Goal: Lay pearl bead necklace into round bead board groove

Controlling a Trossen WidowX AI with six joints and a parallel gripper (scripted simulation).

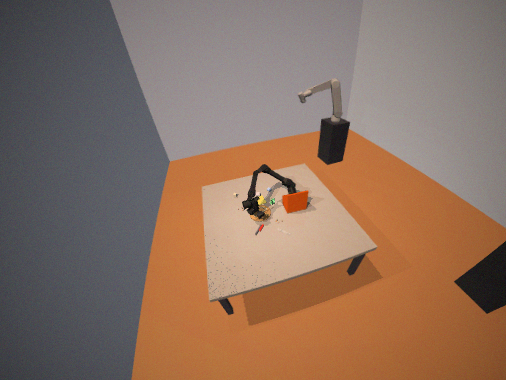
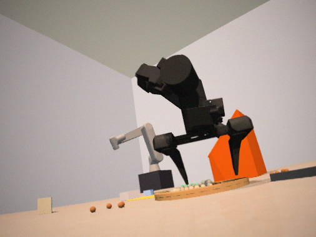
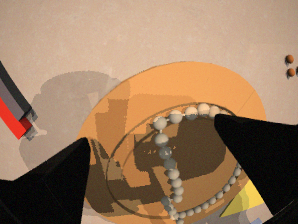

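Now: the round wooden bead board 5 cm behind my gripper tip, 4 cm to the right of it and 1 cm below it. From my gripper tip the other things lie so: tan cube: 37 cm to the right, 12 cm ahead; then yellow flat piece: 21 cm to the right, 10 cm behind, 2 cm below; then red-handled tool: 14 cm to the left, 1 cm below, 1 cm ahead.
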